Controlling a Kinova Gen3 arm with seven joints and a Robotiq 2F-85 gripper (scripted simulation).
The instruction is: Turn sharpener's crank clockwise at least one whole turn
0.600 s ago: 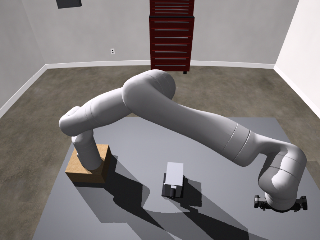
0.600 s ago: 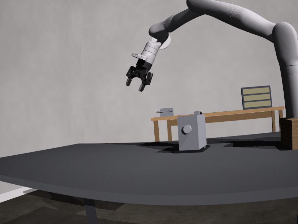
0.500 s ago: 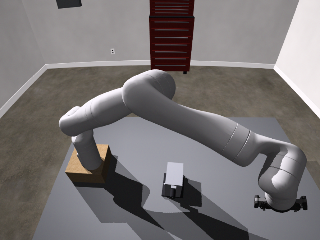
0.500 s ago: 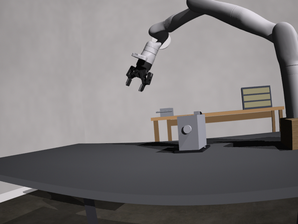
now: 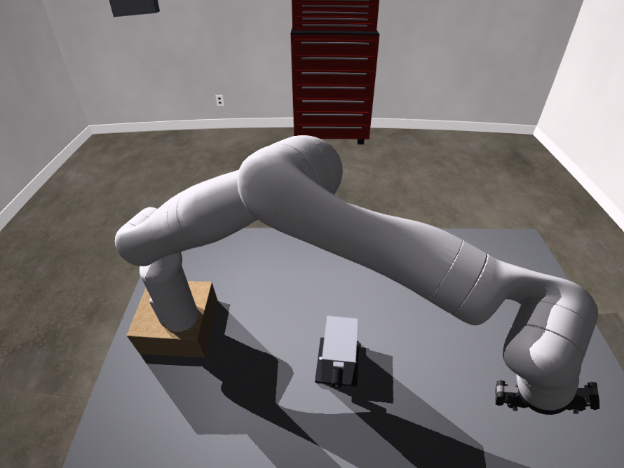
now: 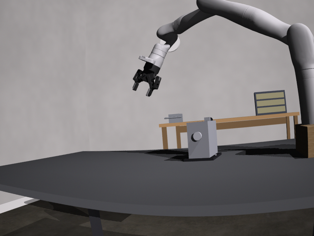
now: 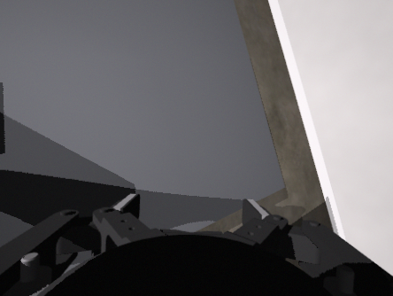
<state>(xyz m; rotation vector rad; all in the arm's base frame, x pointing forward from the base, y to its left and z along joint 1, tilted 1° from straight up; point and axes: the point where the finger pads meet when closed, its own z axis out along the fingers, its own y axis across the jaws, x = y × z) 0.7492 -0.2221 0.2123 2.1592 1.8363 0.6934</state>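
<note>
The crank knob is 34 cm behind my hand, 16 cm below it and 10 cm to the left of it. From my hand the other things lie so: sharpener crank (34 cm behind, 16 cm below, 10 cm to the left).
</note>
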